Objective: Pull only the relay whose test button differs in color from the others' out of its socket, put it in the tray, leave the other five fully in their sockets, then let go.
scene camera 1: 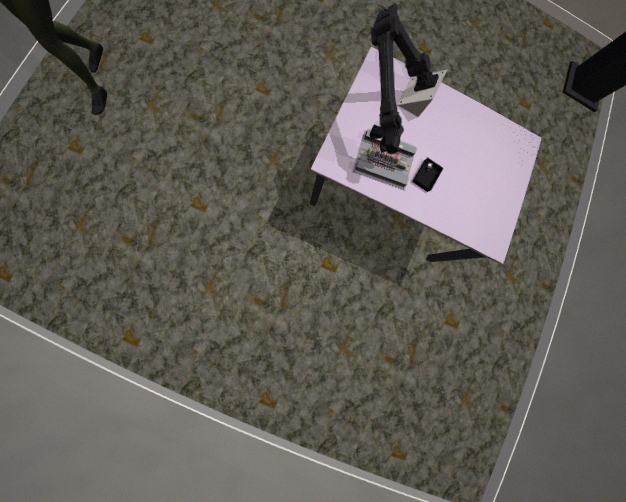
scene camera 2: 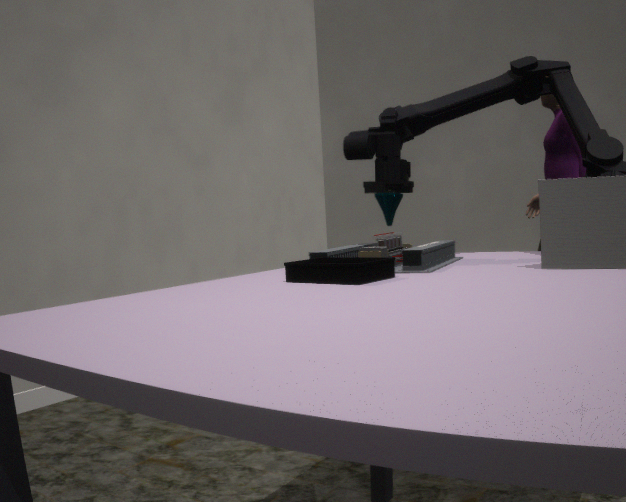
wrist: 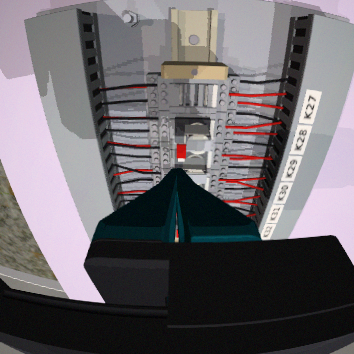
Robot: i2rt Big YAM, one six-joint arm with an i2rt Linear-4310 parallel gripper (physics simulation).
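Pixels of known places: gripper, fingertip midpoint: (scene camera 1: pixel 381 151) (scene camera 2: pixel 389 225) (wrist: pixel 176 176); arm's base at its link origin: (scene camera 1: pixel 426 84) (scene camera 2: pixel 612 212).
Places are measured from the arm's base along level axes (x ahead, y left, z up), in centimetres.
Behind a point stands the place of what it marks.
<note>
The gripper (scene camera 2: pixel 388 224) @[x 50.5, y -8.3, z -1.4 cm] (wrist: pixel 177 172) @[x 50.5, y -8.3, z -1.4 cm] is shut and empty, its teal fingertips pointing down above the relay row. In the wrist view, the end socket (wrist: pixel 197 95) @[x 49.5, y -12.0, z -7.2 cm] by the tan end stop shows open slots and no relay. Next to it is a clear-topped relay (wrist: pixel 198 129) @[x 49.4, y -10.4, z -4.2 cm], then a relay with a red test button (wrist: pixel 181 151) @[x 50.4, y -9.2, z -3.0 cm]; both sit in the row. The fingers hide much of the rest. The black tray (scene camera 1: pixel 427 179) @[x 48.1, y 23.9, z -9.7 cm] (scene camera 2: pixel 339 272) @[x 43.0, y 28.6, z -8.0 cm] stands beside the panel. A small pale object (scene camera 1: pixel 430 165) @[x 40.6, y 21.8, z -7.6 cm], apparently a relay, lies in it; its button colour cannot be told.
Grey wire ducts (wrist: pixel 55 100) (scene camera 2: pixel 431 255) flank the row, with red and black wires running to the sockets. Labels K27 to K32 run along one duct. The arm's base stands on a pale plate (scene camera 1: pixel 412 98) @[x 9.7, y -3.7, z -3.4 cm] at the table's edge. A person (scene camera 1: pixel 62 47) stands on the floor away from the table.
</note>
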